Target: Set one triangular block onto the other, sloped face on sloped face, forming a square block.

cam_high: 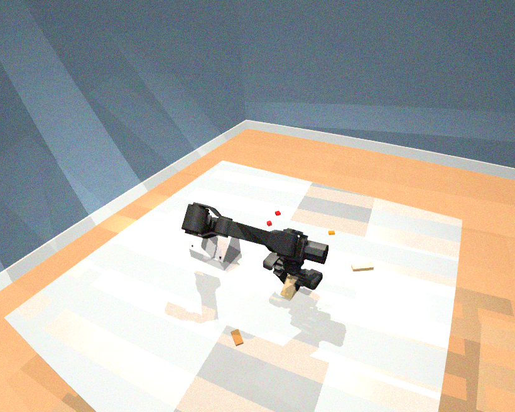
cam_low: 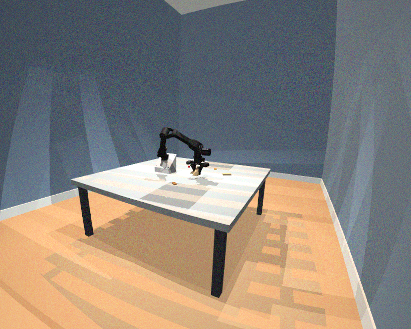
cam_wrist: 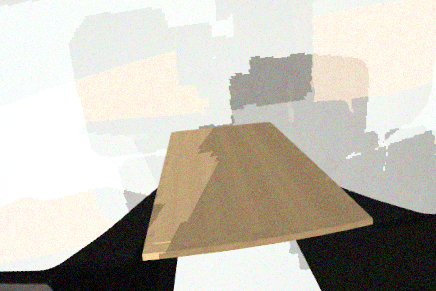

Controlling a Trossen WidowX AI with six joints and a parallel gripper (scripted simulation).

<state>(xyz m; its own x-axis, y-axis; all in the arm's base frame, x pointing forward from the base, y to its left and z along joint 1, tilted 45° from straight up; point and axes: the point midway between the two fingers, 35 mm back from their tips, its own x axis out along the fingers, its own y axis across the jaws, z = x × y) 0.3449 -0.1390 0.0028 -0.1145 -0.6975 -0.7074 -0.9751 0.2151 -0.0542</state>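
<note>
Right now my gripper tip is 1 cm to the right of the tan wooden triangular block and 1 cm below it. Also, from my gripper tip: tiny red cube: 21 cm behind, 41 cm to the left, 3 cm below; small orange cube: 5 cm ahead, 35 cm to the left, 3 cm below.
</note>
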